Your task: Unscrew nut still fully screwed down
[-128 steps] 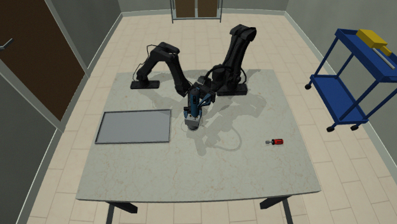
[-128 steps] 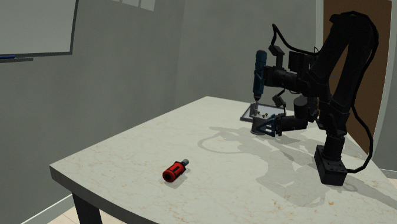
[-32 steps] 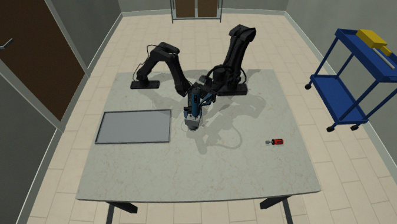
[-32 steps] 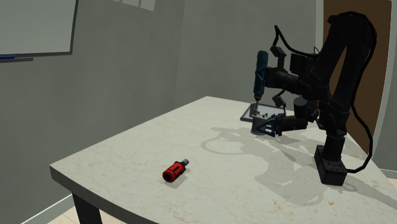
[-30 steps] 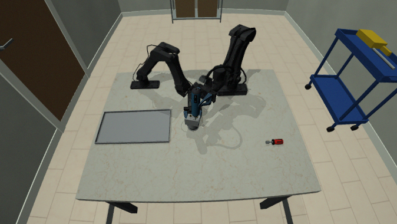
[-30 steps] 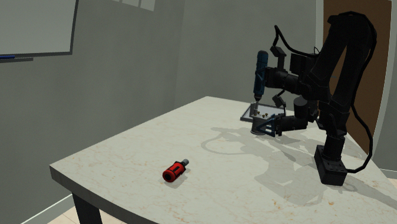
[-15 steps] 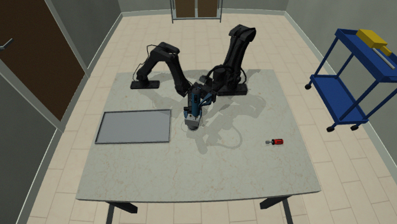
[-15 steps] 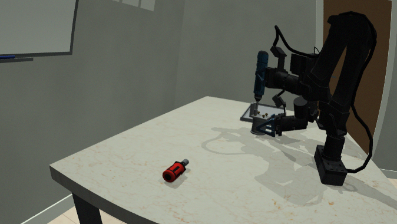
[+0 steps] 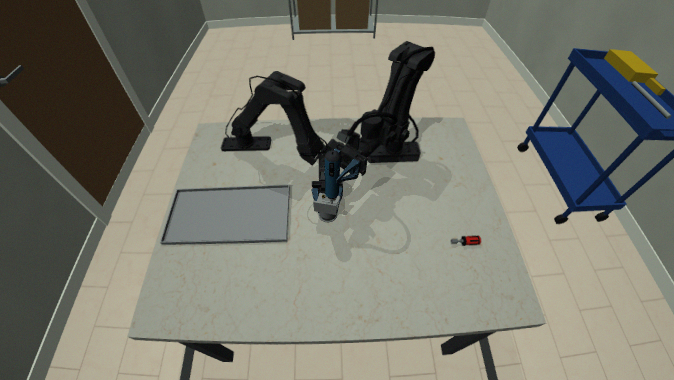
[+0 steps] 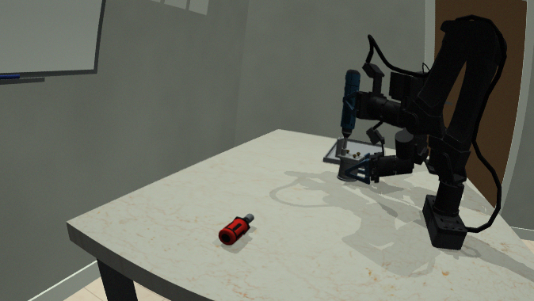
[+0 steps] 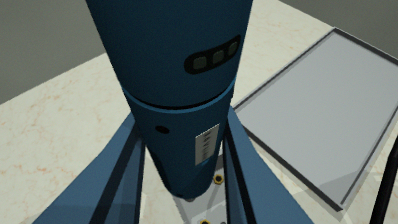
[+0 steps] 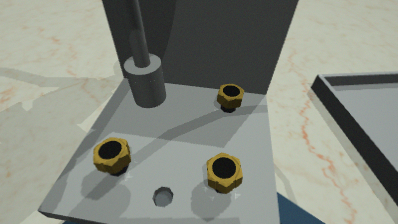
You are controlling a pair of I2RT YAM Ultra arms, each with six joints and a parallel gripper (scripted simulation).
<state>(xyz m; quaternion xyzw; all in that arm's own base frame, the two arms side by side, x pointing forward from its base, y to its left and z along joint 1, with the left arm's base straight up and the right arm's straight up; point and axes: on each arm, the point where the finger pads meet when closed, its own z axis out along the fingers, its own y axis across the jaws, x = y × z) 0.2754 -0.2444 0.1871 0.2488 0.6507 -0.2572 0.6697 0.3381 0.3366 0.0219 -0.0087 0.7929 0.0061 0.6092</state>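
Note:
My right hand is 1 cm below the joint module. Also, from my right hand: grey bracket 5 cm above; red-handled hand driver 7 cm ahead, 45 cm to the left, 1 cm below; shallow grey tray 4 cm ahead, 34 cm to the right, 2 cm below.

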